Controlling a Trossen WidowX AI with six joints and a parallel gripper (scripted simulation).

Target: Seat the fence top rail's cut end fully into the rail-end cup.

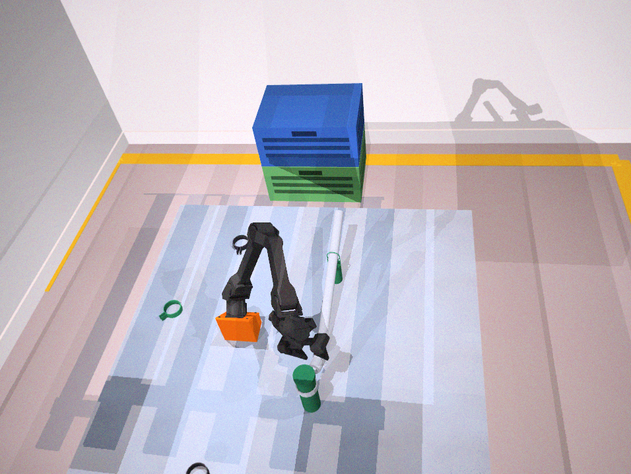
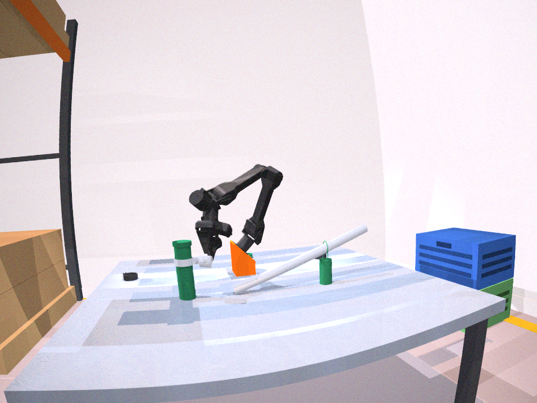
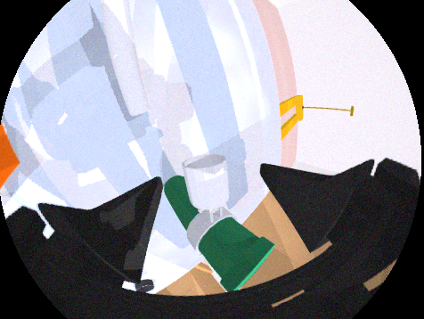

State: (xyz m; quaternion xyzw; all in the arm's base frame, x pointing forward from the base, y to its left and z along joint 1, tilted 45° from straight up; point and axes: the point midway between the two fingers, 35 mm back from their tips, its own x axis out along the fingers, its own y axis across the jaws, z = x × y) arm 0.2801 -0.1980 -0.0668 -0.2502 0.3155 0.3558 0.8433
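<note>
Now: gripper tip 50 mm to the left of the white brace band, 20 mm past it and 10 mm above it. From my gripper tip the other things lie so: short green post: 420 mm to the left, 40 mm below, 40 mm ahead.
</note>
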